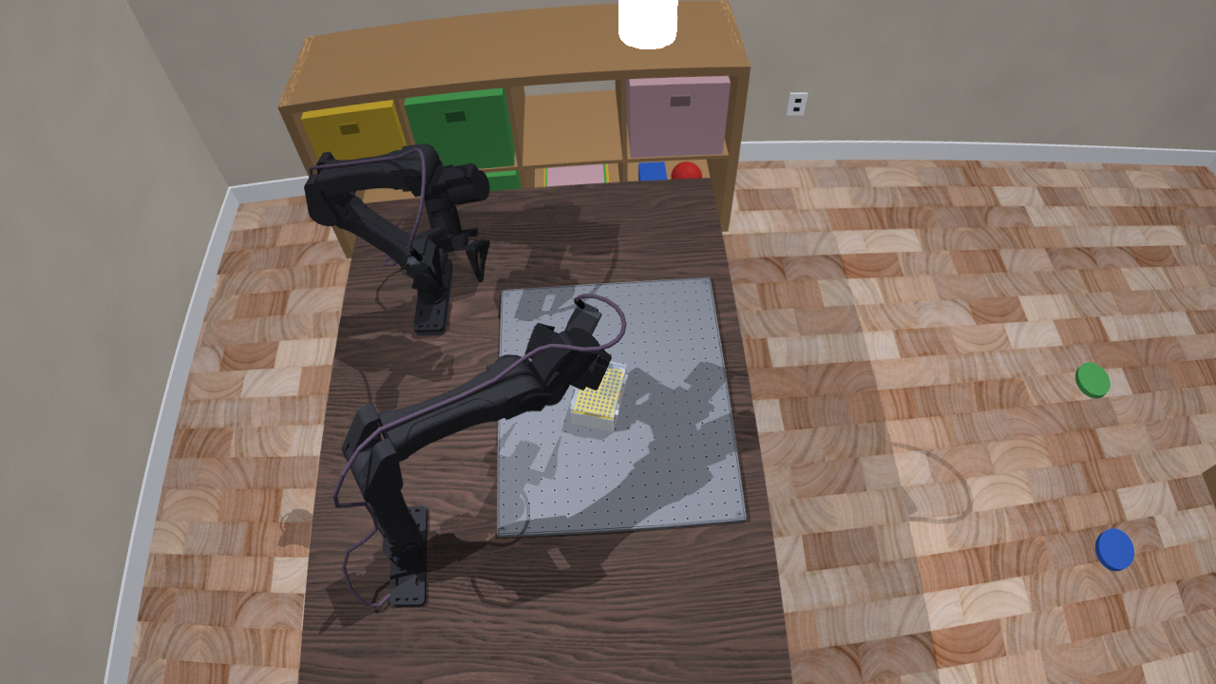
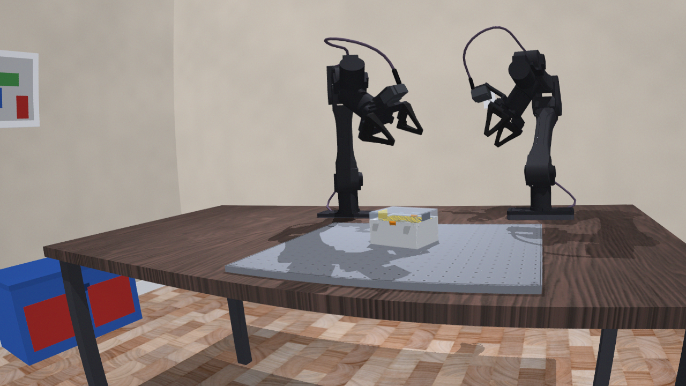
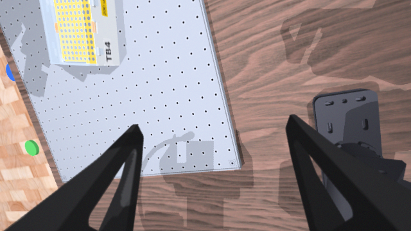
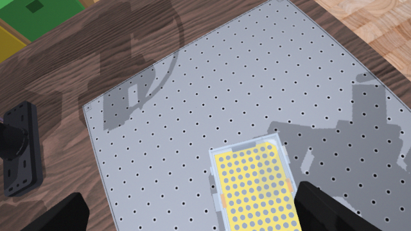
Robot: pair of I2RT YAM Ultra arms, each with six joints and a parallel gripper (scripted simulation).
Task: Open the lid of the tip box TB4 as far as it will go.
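My right gripper is now 180 mm above the tip box TB4 and 30 mm short of it. Also, from my right hand: yellow tip box insert (170 mm below, 30 mm ahead).
The tip box TB4 is 26 cm ahead of my left hand, 17 cm to the right of it and 17 cm below it. The rest, counted from my left hand: yellow tip box insert 26 cm ahead, 17 cm to the right, 16 cm below.
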